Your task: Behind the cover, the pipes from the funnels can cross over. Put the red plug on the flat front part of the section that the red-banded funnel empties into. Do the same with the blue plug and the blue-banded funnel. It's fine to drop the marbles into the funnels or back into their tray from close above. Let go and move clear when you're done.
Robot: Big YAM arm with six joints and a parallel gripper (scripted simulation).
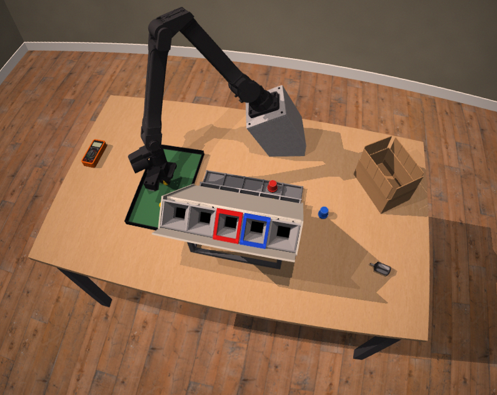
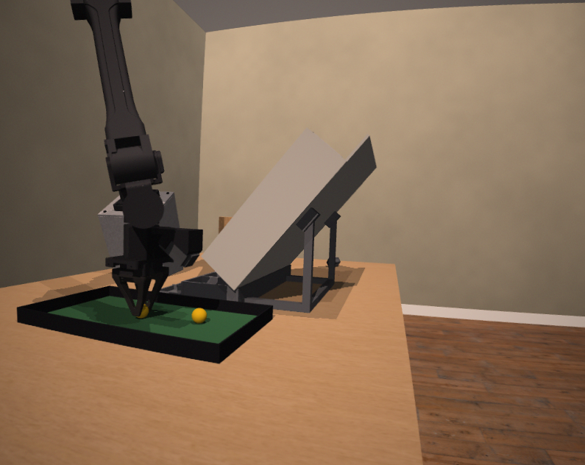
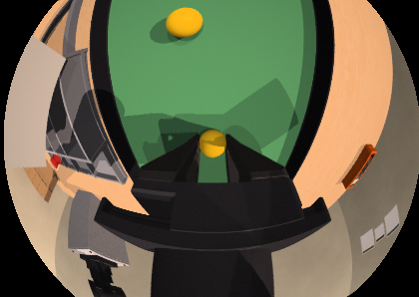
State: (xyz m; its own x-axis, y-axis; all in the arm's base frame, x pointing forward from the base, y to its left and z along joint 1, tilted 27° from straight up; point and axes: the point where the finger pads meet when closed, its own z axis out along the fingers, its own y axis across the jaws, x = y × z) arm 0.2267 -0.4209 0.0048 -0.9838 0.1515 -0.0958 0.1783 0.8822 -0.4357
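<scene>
The green marble tray lies 10 mm ahead of my hand and 10 mm below it. Also, from my hand: multimeter (150 mm behind, 350 mm to the right); sloped cover (190 mm ahead, 300 mm to the left, 190 mm above); dark object (340 mm ahead, 790 mm to the left).
</scene>
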